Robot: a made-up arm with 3 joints. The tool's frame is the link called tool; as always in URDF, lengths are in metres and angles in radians. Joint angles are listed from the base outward. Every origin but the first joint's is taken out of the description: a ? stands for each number. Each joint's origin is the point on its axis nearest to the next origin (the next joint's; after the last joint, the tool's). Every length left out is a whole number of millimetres.
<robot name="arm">
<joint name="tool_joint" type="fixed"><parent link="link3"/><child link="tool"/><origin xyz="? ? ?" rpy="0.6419 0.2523 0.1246"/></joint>
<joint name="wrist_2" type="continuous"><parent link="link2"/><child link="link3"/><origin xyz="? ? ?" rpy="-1.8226 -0.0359 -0.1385"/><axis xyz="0 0 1"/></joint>
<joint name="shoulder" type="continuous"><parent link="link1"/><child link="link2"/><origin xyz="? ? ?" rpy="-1.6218 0.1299 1.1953"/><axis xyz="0 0 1"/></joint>
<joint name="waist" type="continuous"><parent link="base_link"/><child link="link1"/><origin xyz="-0.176 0.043 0.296" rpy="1.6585 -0.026 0.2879"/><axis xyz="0 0 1"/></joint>
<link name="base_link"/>
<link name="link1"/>
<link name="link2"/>
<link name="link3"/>
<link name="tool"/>
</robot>
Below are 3 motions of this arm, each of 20 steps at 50 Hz.
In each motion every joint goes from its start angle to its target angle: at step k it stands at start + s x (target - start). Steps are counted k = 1, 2, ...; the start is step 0. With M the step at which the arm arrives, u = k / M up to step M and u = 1 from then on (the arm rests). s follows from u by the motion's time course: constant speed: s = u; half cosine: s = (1 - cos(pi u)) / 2; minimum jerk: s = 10 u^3 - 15 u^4 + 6 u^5.
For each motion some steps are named. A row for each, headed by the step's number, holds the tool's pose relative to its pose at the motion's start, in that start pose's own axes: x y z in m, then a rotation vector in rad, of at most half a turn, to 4 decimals.
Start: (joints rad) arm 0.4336 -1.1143 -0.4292
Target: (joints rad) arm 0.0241 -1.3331 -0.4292
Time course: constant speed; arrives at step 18
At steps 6, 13, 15, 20:
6: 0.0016 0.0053 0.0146 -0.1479 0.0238 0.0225
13: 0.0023 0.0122 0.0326 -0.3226 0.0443 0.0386
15: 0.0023 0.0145 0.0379 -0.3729 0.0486 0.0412
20: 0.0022 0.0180 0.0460 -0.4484 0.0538 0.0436

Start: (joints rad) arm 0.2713 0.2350 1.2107
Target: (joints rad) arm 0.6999 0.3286 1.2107
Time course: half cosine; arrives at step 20
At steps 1, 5, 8, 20:
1: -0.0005 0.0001 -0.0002 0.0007 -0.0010 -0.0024
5: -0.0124 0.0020 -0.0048 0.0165 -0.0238 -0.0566
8: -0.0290 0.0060 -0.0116 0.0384 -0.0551 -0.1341
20: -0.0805 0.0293 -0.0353 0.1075 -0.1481 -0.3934

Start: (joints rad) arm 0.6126 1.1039 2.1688
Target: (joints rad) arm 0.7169 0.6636 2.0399
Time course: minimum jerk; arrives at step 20
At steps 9, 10, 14, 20:
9: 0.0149 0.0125 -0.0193 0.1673 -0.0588 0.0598
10: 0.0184 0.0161 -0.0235 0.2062 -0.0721 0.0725
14: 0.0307 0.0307 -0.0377 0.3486 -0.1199 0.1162
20: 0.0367 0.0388 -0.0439 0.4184 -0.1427 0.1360

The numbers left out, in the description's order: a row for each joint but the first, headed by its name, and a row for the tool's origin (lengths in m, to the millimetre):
tool: 0.034 -0.006 0
wrist_2: 0.089 -0.128 0
shoulder: -0.15 0.082 0

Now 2 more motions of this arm.
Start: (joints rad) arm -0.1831 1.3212 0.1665
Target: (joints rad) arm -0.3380 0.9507 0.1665
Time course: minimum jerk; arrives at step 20
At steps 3, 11, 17, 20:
3: -0.0001 0.0000 -0.0023 0.0051 0.0092 -0.0007
11: -0.0061 0.0030 -0.0508 0.1072 0.2076 -0.0094
17: -0.0138 0.0085 -0.0812 0.1692 0.3440 -0.0078
20: -0.0145 0.0090 -0.0832 0.1734 0.3537 -0.0075

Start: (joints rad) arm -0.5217 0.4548 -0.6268
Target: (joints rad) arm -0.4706 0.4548 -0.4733
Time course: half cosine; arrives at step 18
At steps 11, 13, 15, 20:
11: -0.0012 -0.0041 0.0038 -0.0350 0.0412 0.0526
13: -0.0016 -0.0050 0.0047 -0.0428 0.0506 0.0642
15: -0.0018 -0.0057 0.0053 -0.0486 0.0577 0.0728
20: -0.0020 -0.0061 0.0057 -0.0521 0.0619 0.0780

